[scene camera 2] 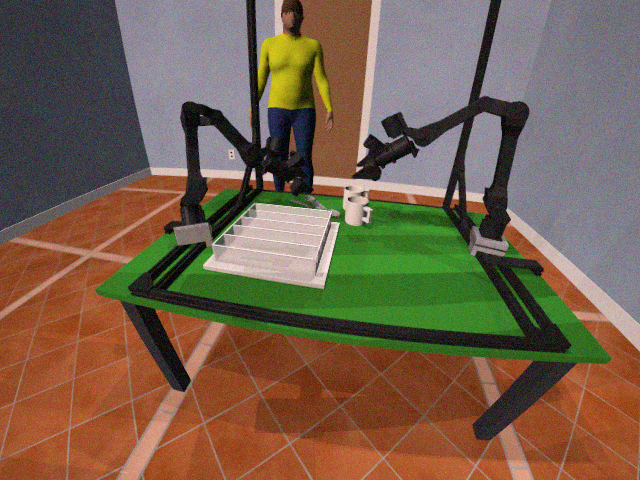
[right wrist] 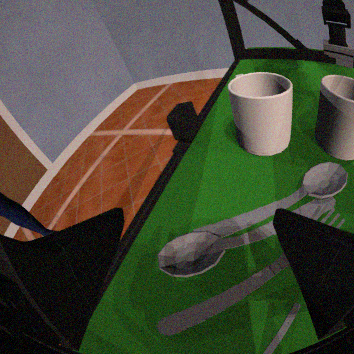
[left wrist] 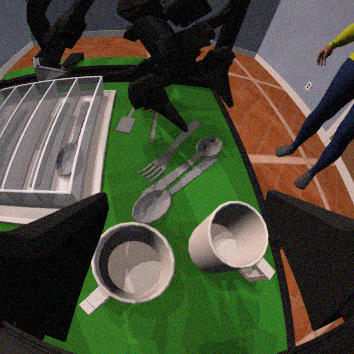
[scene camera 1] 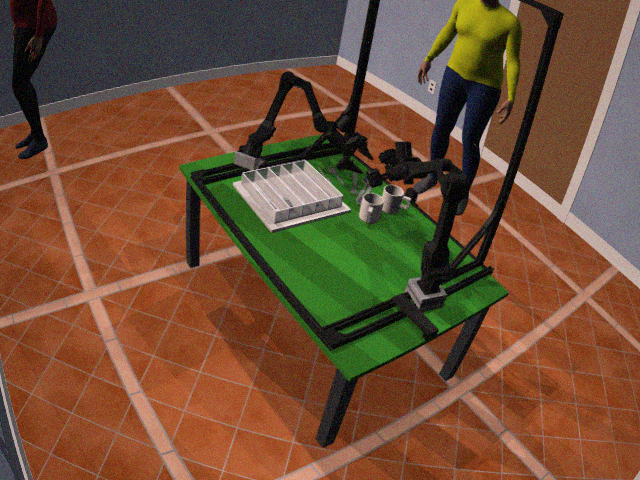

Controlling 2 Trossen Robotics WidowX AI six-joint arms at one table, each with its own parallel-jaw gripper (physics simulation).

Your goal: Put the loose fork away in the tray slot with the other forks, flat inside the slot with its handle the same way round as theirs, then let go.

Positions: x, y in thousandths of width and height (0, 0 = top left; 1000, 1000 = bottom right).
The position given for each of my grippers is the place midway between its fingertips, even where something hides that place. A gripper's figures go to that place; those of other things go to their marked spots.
Scene:
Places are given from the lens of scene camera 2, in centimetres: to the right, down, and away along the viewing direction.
my left gripper (scene camera 2: 554, 357): 12, -24, 86
my right gripper (scene camera 2: 485, 382): -4, -23, 100
white cutlery tray (scene camera 2: 410, 495): -17, -1, 73

